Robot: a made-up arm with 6 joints.
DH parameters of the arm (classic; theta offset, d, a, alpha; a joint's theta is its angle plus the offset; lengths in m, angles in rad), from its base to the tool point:
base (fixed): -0.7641 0 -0.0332 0
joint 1: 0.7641 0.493 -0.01 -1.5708
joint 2: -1.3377 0 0.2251 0
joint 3: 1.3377 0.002 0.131 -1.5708
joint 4: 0 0.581 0.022 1.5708
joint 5: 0 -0.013 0.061 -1.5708
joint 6: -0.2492 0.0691 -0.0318 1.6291
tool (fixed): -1.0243 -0.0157 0 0
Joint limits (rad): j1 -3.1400..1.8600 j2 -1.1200..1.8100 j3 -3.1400..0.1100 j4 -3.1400..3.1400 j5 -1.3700..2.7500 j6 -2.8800..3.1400
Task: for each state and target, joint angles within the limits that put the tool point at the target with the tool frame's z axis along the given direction. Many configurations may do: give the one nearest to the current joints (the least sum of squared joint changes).
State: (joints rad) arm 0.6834 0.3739 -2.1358 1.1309 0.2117 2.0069
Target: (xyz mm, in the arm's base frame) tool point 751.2 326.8 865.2 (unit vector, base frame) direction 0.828 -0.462 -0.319
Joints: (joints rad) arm 0.3843 0.8612 -2.6010 1.2748 0.8113 2.4795
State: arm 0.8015 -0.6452 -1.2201 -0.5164 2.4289 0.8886
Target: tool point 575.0 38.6 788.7 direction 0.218 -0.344 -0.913
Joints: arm 0.0722 0.0934 -1.5701 -1.3822 2.7500 0.8768
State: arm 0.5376 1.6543 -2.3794 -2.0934 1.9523 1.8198
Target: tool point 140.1 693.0 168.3 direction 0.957 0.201 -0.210
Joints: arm 1.3855 1.6560 -2.4915 -2.0253 2.7474 1.5029
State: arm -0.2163 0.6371 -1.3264 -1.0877 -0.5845 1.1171
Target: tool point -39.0 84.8 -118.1 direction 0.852 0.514 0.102
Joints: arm -0.3804 1.3509 -0.6524 -0.5477 -0.4882 1.3273
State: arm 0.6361 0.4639 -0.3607 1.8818 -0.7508 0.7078
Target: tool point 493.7 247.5 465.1 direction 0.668 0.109 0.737
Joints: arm 0.5411 -0.0768 -0.9575 1.9928 -1.0450 0.0240
